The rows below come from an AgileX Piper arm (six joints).
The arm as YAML. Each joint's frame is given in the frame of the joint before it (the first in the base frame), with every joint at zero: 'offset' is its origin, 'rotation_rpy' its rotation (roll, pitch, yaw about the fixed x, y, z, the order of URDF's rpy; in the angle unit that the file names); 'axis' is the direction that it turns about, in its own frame. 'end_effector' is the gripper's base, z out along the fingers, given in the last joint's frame.
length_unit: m
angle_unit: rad
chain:
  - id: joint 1
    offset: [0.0, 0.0, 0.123]
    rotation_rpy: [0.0, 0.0, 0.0]
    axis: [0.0, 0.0, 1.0]
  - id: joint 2
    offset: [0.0, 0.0, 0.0]
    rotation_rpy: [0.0, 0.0, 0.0]
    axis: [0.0, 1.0, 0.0]
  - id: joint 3
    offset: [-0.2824, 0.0, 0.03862]
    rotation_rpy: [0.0, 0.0, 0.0]
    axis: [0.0, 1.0, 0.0]
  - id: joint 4
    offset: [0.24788, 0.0, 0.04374]
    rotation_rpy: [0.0, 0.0, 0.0]
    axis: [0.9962, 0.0, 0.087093]
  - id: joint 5
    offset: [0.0, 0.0, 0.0]
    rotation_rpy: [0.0, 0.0, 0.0]
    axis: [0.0, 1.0, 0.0]
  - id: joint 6
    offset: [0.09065, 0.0, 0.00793]
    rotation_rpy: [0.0, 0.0, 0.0]
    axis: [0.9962, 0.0, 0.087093]
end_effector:
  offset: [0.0, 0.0, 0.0]
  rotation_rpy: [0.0, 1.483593, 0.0]
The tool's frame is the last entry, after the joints.
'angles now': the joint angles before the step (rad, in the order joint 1, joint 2, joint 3, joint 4, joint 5, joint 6). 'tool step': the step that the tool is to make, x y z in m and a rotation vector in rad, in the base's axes. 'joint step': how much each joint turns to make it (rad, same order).
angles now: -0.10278 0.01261 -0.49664 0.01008 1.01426 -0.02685
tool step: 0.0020 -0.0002 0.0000 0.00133 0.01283 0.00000
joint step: -0.00007 0.01284 -0.00005 0.00008 0.00010 -0.00007
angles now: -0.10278 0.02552 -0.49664 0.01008 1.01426 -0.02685
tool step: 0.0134 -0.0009 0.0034 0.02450 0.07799 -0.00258
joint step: 0.00035 0.09387 -0.01469 0.00613 0.00077 0.01257
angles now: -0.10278 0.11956 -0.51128 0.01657 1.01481 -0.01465
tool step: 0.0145 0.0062 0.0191 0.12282 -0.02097 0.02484
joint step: -0.00006 0.09724 -0.05717 0.10324 -0.05036 0.03513
